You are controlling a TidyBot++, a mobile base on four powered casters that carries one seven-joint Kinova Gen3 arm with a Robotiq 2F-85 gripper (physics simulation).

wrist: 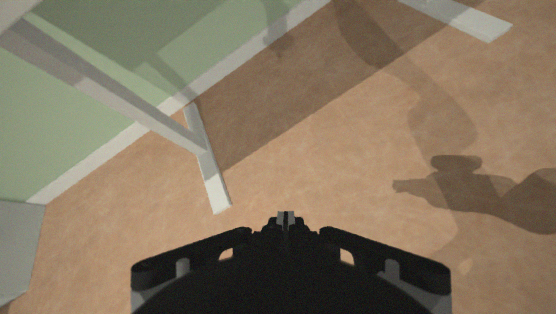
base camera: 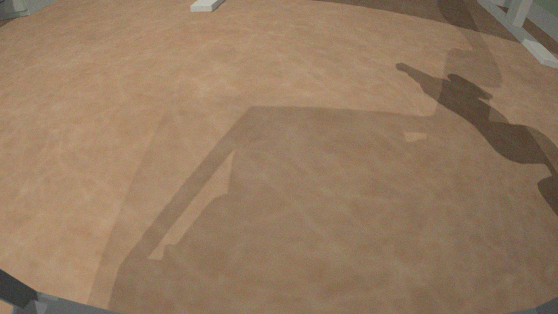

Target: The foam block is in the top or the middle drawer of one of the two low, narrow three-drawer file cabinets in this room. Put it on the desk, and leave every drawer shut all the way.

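Observation:
My gripper (wrist: pixel 286 222) is shut with nothing between its fingertips, above the floor in the wrist view. A white desk foot (base camera: pixel 205 6) (wrist: pixel 215 192) lies on the floor, with a slanting desk leg (wrist: pixel 145 112) rising from it in the wrist view. A second desk foot (base camera: pixel 540 52) (wrist: pixel 485 30) is farther right. The desk top's surface cannot be made out. A grey boxy body (base camera: pixel 14 10) (wrist: pixel 20 245), possibly a file cabinet, shows in part at the left edge; no drawer fronts can be made out. The foam block does not show in either view.
A green wall (wrist: pixel 65 145) with a white baseboard (wrist: pixel 90 164) runs behind the desk legs. Tan floor (base camera: pixel 125 60) (wrist: pixel 320 165) lies in front of the desk feet. Shadows of the arm and base fall across it, mainly at the right in the wrist view.

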